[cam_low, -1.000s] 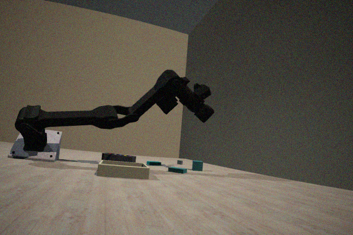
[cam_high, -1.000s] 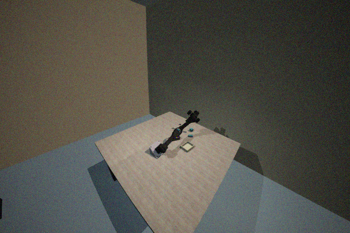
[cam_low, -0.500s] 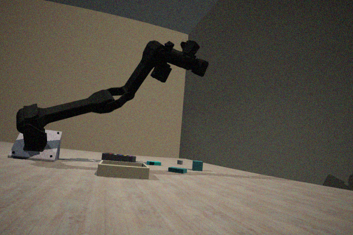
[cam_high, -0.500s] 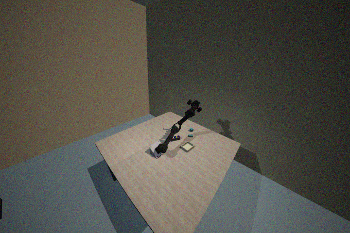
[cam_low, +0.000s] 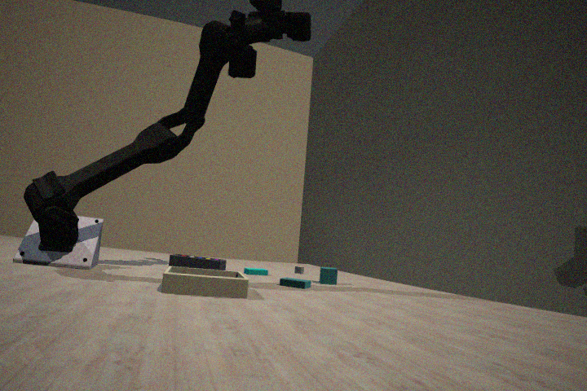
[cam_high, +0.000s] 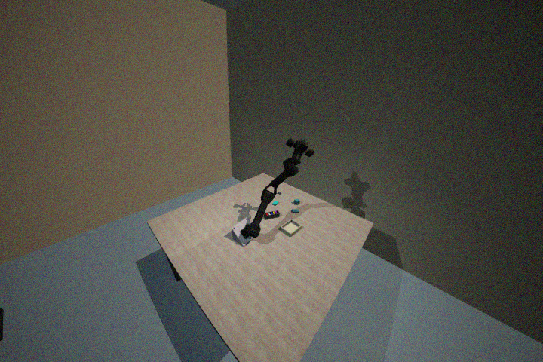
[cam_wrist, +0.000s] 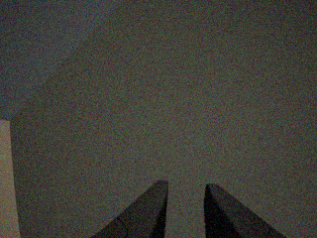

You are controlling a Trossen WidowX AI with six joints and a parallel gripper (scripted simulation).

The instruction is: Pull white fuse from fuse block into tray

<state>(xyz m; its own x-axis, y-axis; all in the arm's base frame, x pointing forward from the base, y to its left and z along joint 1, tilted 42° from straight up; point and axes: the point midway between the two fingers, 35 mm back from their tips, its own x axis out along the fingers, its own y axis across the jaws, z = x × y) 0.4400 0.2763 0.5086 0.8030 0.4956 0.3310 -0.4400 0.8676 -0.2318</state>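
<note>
Now: the blue fuse 62 cm below my gripper tip, 15 cm behind it and 11 cm to the left of it. Also, from my gripper tip: white fuse: 62 cm below, 17 cm behind, 13 cm to the left; then purple fuse: 62 cm below, 12 cm behind, 9 cm to the left; then yellow fuse: 62 cm below, 13 cm behind, 10 cm to the left.
</note>
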